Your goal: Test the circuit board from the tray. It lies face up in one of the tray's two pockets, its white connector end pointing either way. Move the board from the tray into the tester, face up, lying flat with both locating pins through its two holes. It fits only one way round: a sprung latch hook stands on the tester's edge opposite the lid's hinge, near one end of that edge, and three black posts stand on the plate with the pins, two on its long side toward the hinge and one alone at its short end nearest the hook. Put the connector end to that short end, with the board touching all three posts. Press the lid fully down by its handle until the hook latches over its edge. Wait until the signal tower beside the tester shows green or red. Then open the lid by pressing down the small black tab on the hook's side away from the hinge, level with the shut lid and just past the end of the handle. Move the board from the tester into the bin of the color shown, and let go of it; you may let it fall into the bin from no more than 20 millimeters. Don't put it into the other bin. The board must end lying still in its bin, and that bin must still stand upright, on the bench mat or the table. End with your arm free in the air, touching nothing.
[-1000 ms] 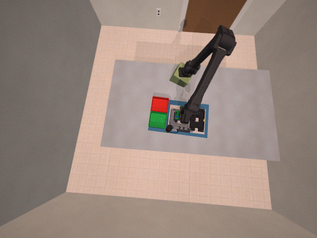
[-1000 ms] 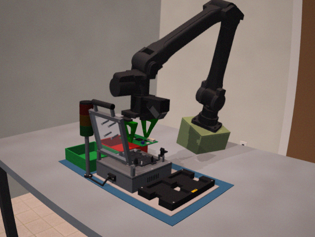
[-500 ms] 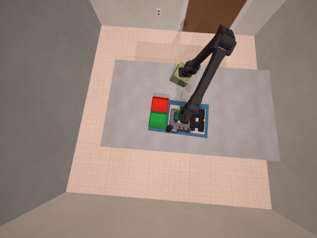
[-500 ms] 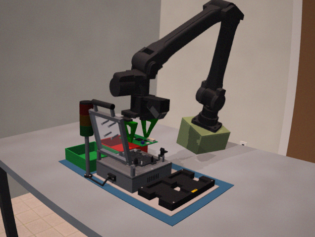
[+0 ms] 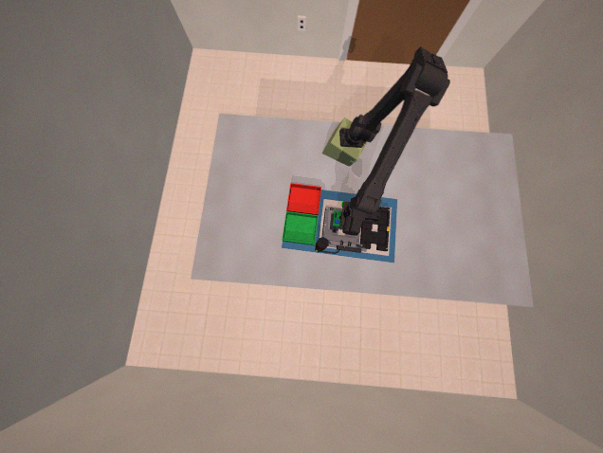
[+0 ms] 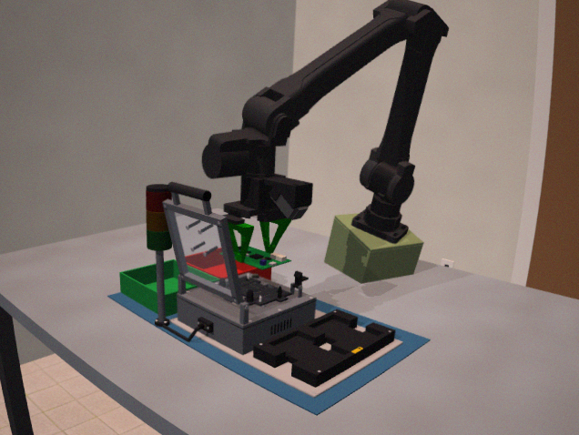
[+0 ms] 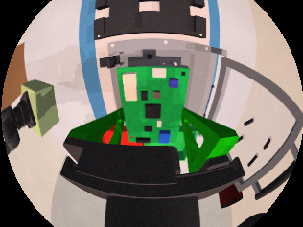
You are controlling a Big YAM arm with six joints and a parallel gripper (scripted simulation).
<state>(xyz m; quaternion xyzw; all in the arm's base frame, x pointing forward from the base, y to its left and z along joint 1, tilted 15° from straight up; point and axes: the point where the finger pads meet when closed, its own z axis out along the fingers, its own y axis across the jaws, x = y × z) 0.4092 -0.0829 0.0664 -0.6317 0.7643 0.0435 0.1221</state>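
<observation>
Right now my hand is 1 cm short of the tester plate and 7 cm above it. From my hand the other things lie so: clear lid 12 cm ahead, 2 cm to the right, 5 cm above; then latch hook 5 cm behind, 7 cm to the left, 5 cm below; then green bin 1 cm ahead, 21 cm to the right, 12 cm below.
</observation>
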